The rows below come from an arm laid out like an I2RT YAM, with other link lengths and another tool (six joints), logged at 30 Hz.
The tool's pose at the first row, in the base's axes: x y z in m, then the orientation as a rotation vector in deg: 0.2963, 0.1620, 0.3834, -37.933, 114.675, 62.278
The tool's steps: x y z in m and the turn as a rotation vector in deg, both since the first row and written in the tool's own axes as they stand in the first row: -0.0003, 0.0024, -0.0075, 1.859, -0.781, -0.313; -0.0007, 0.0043, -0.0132, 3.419, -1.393, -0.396; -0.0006, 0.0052, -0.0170, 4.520, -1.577, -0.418; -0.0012, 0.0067, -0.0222, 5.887, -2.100, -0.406; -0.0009, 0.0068, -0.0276, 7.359, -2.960, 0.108; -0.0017, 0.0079, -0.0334, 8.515, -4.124, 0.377; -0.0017, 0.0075, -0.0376, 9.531, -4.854, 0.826; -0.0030, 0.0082, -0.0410, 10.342, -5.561, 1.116; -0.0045, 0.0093, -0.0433, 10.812, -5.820, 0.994; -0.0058, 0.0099, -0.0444, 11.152, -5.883, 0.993; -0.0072, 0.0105, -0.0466, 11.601, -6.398, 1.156; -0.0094, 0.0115, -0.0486, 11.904, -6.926, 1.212; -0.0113, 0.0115, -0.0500, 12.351, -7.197, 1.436
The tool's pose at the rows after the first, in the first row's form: 0.2920, 0.1568, 0.3874, -36.738, 114.613, 60.214; 0.2887, 0.1529, 0.3907, -35.600, 114.672, 58.584; 0.2866, 0.1501, 0.3924, -34.925, 114.932, 57.422; 0.2840, 0.1464, 0.3954, -33.859, 115.011, 56.042; 0.2818, 0.1418, 0.3972, -32.058, 115.088, 54.884; 0.2793, 0.1375, 0.4004, -30.462, 114.644, 53.965; 0.2780, 0.1336, 0.4017, -29.054, 114.602, 53.233; 0.2771, 0.1312, 0.4043, -27.918, 114.418, 52.627; 0.2763, 0.1299, 0.4069, -27.625, 114.292, 52.095; 0.2762, 0.1294, 0.4086, -27.410, 114.350, 51.741; 0.2758, 0.1279, 0.4108, -26.705, 114.137, 51.424; 0.2756, 0.1269, 0.4138, -26.167, 113.809, 51.204; 0.2762, 0.1258, 0.4158, -25.560, 113.832, 50.888
